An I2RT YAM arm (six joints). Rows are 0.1 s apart.
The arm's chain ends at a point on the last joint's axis. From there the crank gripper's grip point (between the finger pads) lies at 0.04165 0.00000 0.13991 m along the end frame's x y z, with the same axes.
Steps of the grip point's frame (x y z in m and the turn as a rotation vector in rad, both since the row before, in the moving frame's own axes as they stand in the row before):
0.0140 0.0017 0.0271 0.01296 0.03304 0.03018
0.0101 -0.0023 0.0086 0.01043 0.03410 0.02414
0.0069 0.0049 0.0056 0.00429 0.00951 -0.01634
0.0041 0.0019 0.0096 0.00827 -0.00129 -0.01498
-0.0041 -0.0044 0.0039 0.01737 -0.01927 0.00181
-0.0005 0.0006 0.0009 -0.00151 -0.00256 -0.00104
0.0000 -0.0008 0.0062 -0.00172 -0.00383 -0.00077
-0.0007 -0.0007 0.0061 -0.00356 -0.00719 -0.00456
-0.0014 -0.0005 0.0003 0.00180 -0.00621 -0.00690
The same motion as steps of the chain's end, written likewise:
0.0094 0.0022 0.0286 0.01296 0.03304 0.03018
0.0053 -0.0019 0.0101 0.01043 0.03410 0.02414
0.0056 0.0062 0.0060 0.00429 0.00951 -0.01634
0.0043 0.0037 0.0096 0.00827 -0.00129 -0.01498
-0.0014 -0.0020 0.0031 0.01737 -0.01927 0.00181
-0.0001 0.0004 0.0008 -0.00151 -0.00256 -0.00104
0.0005 -0.0010 0.0060 -0.00172 -0.00383 -0.00077
0.0003 -0.0010 0.0058 -0.00356 -0.00719 -0.00456
-0.0005 0.0000 0.0000 0.00180 -0.00621 -0.00690

